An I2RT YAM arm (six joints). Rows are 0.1 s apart.
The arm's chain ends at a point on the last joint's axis. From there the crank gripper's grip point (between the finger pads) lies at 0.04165 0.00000 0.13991 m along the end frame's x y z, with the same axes.
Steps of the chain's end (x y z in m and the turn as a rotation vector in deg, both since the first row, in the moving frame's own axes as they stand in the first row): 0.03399 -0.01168 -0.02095 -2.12 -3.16 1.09; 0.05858 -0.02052 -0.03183 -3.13 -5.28 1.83; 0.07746 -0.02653 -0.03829 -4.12 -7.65 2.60; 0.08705 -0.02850 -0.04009 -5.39 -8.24 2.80; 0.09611 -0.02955 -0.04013 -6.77 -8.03 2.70; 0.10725 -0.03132 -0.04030 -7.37 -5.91 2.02; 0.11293 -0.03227 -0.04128 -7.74 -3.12 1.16; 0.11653 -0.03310 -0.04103 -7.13 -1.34 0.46; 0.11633 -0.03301 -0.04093 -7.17 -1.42 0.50; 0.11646 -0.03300 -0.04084 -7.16 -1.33 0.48; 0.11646 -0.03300 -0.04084 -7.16 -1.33 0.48; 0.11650 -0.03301 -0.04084 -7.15 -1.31 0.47
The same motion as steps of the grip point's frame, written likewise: 0.02616 -0.00575 -0.01898 -2.12 -3.16 1.09; 0.04539 -0.01167 -0.02884 -3.13 -5.28 1.83; 0.05822 -0.01485 -0.03443 -4.12 -7.65 2.60; 0.06624 -0.01359 -0.03629 -5.39 -8.24 2.80; 0.07578 -0.01128 -0.03679 -6.77 -8.03 2.70; 0.09232 -0.01193 -0.03802 -7.37 -5.91 2.02; 0.10508 -0.01252 -0.04056 -7.74 -3.12 1.16; 0.11318 -0.01536 -0.04120 -7.13 -1.34 0.46; 0.11278 -0.01514 -0.04106 -7.17 -1.42 0.50; 0.11314 -0.01517 -0.04103 -7.16 -1.33 0.48; 0.11314 -0.01517 -0.04103 -7.16 -1.33 0.48; 0.11323 -0.01521 -0.04104 -7.15 -1.31 0.47
